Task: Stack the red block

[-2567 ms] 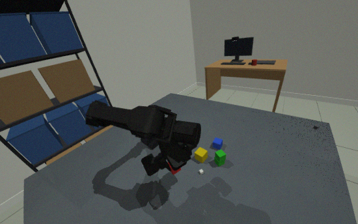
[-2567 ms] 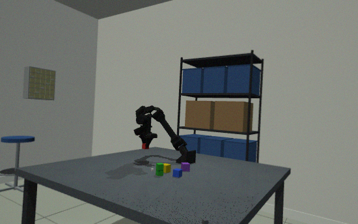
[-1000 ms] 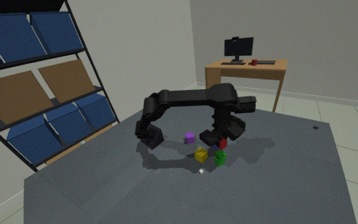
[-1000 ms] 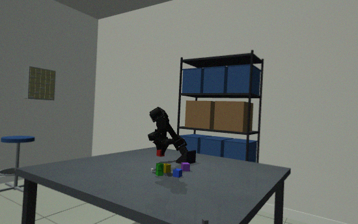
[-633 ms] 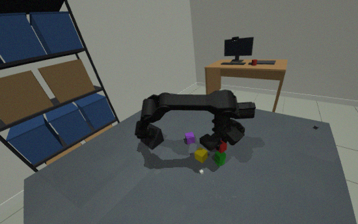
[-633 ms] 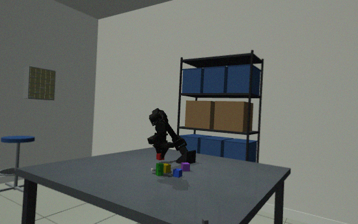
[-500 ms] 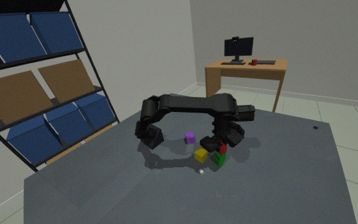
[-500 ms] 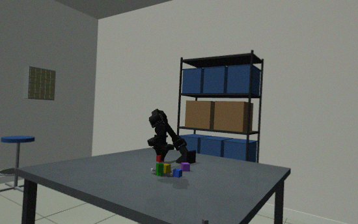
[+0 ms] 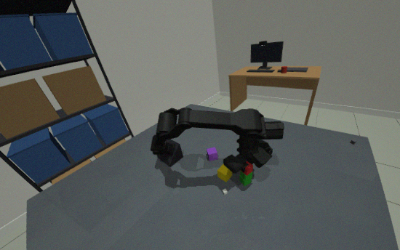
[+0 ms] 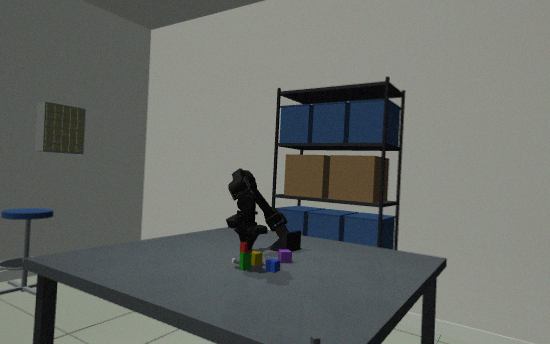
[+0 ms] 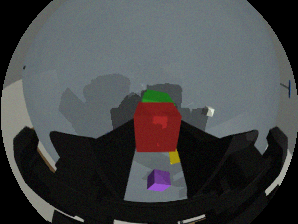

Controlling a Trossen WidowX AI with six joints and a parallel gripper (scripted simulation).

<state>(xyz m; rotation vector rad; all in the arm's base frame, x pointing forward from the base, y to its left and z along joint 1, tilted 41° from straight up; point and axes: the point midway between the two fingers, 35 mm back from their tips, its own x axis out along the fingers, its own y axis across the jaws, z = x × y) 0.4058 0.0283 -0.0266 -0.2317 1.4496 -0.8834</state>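
The red block lies 10 mm above my gripper tip. The rest, counted from my gripper tip: yellow block 90 mm behind, 50 mm below, 20 mm to the right; then small white cube 90 mm to the right, 70 mm below, 50 mm behind; then blue block 90 mm to the left, 60 mm below, 50 mm behind.
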